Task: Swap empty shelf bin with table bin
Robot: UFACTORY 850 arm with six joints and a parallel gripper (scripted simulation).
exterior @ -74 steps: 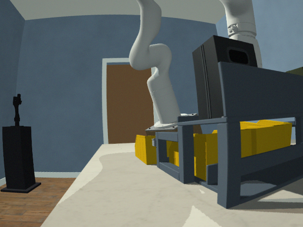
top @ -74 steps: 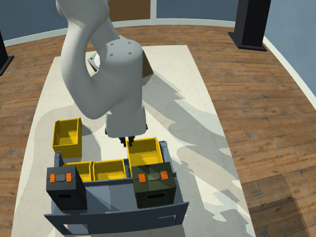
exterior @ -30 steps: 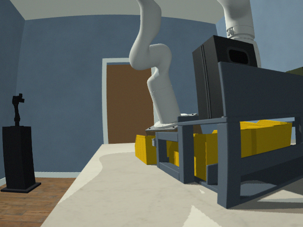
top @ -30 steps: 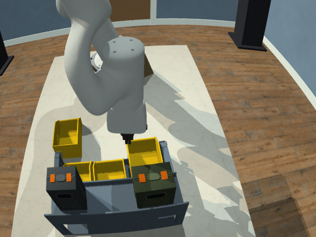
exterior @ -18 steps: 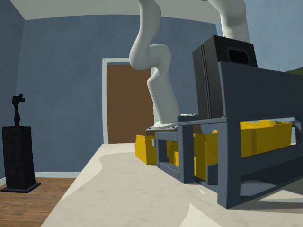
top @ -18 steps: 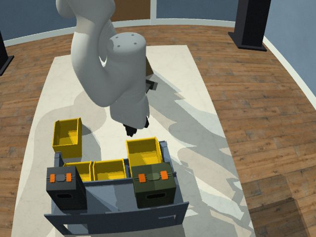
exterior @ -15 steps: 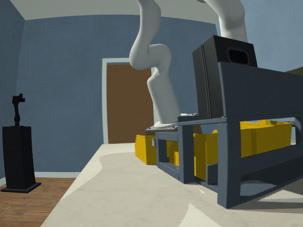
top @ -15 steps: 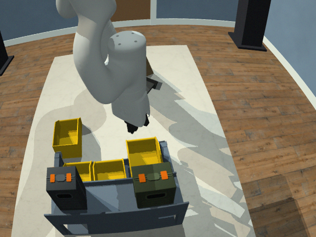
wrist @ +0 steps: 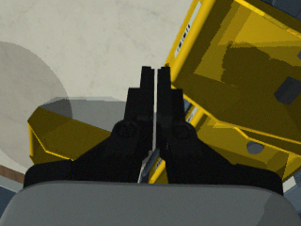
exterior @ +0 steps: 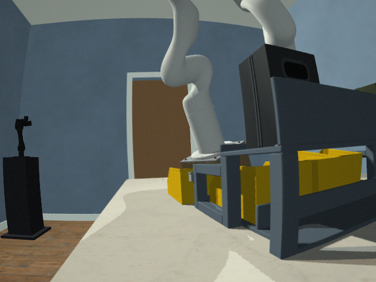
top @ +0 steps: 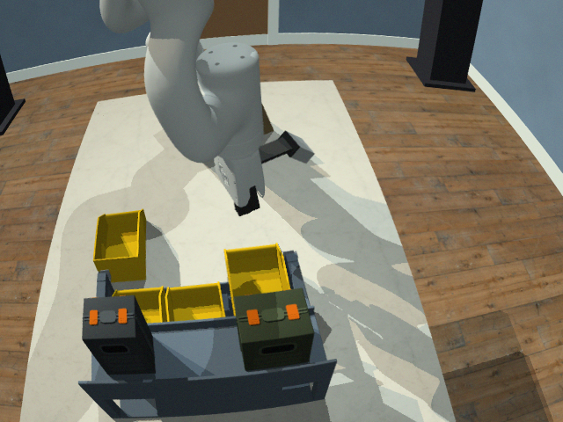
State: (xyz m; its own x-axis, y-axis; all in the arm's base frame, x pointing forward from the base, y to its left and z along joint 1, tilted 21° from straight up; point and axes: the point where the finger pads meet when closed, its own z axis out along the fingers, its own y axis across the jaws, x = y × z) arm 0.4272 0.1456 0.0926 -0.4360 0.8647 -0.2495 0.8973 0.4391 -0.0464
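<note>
Now: the shelf lip 150 mm below my hand, 100 mm to the right of it and 70 mm ahead of it. From my hand the other things lie so: dark grey case (270 mm ahead, 200 mm to the right); then green case (250 mm ahead, 30 mm to the left, 10 mm below).
</note>
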